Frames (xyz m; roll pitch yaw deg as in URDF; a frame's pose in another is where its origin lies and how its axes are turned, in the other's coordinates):
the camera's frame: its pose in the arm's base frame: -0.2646 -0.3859 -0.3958 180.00 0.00 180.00
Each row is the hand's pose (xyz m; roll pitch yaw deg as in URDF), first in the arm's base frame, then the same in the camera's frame.
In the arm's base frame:
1: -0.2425 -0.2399 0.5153 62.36 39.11 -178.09
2: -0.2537 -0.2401 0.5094 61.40 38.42 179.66
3: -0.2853 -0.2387 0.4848 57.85 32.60 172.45
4: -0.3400 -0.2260 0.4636 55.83 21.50 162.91
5: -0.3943 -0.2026 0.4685 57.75 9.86 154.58
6: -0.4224 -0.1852 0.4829 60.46 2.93 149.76
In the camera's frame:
1: -0.0221 0.1460 -0.9111 -117.64 -39.11 -1.91
2: -0.0109 0.1458 -0.9052 -118.60 -38.42 0.34
3: 0.0207 0.1472 -0.8806 -122.15 -32.60 7.55
4: 0.0754 0.1599 -0.8594 -124.17 -21.50 17.09
5: 0.1297 0.1833 -0.8643 -122.25 -9.86 25.42
6: 0.1578 0.2007 -0.8787 -119.54 -2.93 30.24

